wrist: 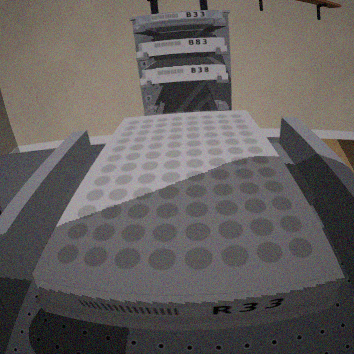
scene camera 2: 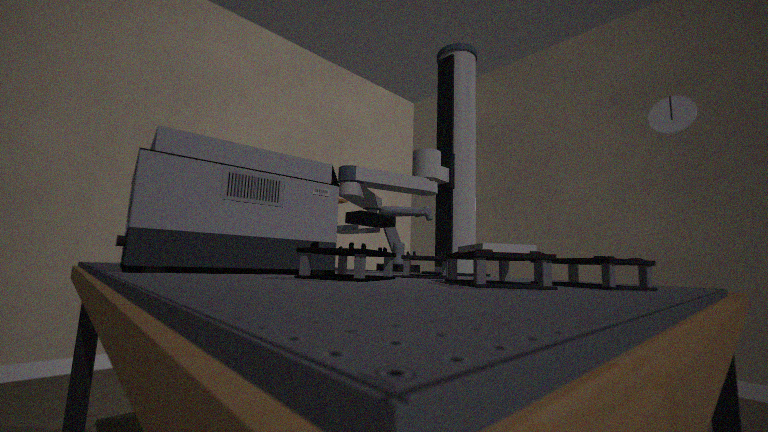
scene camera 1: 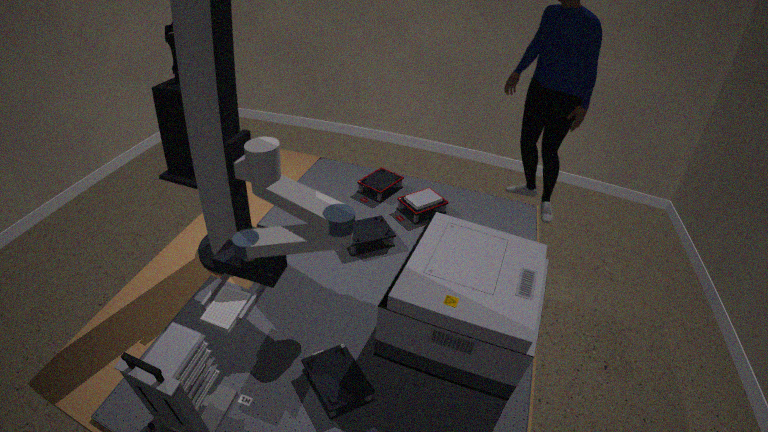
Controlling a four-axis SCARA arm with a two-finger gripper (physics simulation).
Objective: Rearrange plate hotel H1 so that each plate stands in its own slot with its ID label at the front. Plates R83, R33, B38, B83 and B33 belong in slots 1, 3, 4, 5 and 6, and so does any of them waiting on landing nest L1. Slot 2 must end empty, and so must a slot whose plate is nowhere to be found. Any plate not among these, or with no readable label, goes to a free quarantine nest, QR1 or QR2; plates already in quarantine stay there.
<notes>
I see my gripper [scene camera 1: 221, 313], a grey instrument [scene camera 2: 171, 192], a plate hotel H1 [wrist: 224, 88] and a quarantine nest QR1 [scene camera 2: 492, 256].
My gripper is seen too in the wrist view [wrist: 183, 137] and in scene camera 2 [scene camera 2: 343, 230].
</notes>
